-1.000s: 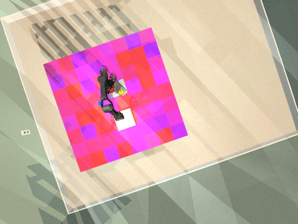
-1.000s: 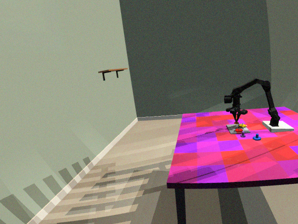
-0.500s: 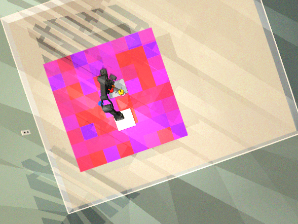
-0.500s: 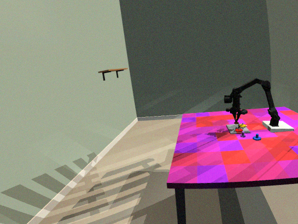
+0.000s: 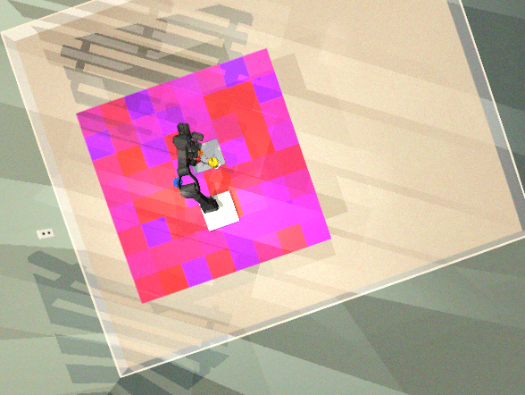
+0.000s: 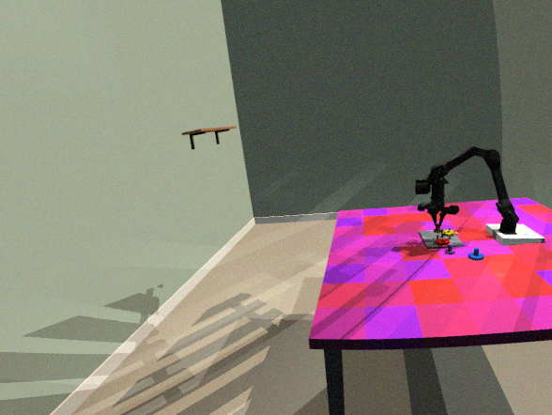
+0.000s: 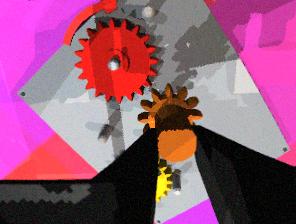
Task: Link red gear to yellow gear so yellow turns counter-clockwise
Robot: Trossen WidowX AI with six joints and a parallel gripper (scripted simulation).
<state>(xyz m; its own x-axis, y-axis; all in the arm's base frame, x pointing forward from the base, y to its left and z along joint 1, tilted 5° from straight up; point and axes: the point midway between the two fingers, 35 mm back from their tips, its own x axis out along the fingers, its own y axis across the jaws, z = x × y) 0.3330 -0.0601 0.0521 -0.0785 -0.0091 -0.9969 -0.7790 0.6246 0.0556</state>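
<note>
Right now the red gear is 10 mm behind my gripper tip, 50 mm to the left of it and 60 mm below it. The rest, counted from my gripper tip: orange gear 10 mm below; purple gear 10 mm behind, 150 mm to the left, 60 mm below; yellow gear 70 mm behind, 50 mm to the right, 60 mm below.
</note>
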